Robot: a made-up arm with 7 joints. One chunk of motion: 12 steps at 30 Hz.
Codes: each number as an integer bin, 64 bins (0 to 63) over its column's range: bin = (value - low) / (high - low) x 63, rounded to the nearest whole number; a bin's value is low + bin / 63 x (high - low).
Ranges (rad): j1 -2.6..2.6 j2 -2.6..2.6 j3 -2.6..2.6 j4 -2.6..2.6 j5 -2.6..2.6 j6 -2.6..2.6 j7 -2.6..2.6
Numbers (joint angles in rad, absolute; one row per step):
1: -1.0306 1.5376 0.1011 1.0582 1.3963 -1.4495 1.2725
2: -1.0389 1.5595 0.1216 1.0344 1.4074 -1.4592 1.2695
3: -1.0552 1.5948 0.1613 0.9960 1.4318 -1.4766 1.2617
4: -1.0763 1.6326 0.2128 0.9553 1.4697 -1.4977 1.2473
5: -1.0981 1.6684 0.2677 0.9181 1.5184 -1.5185 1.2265
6: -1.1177 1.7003 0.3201 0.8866 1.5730 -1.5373 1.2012
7: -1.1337 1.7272 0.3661 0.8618 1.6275 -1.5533 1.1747
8: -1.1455 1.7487 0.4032 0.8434 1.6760 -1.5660 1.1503
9: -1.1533 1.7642 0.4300 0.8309 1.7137 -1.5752 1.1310
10: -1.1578 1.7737 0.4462 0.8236 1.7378 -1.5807 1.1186
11: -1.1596 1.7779 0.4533 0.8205 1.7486 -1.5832 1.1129
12: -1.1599 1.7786 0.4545 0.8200 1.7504 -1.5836 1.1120
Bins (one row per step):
1: 19 50 33 44 48 14 47
2: 19 50 33 44 49 14 47
3: 19 51 33 44 49 14 47
4: 18 51 34 43 49 13 47
5: 18 52 35 43 50 13 46
6: 18 52 35 42 51 13 46
7: 18 52 36 42 51 13 46
8: 18 53 36 42 52 13 45
9: 18 53 37 42 52 12 45
10: 17 53 37 41 53 12 45
11: 17 53 37 41 53 12 45
12: 17 53 37 41 53 12 45

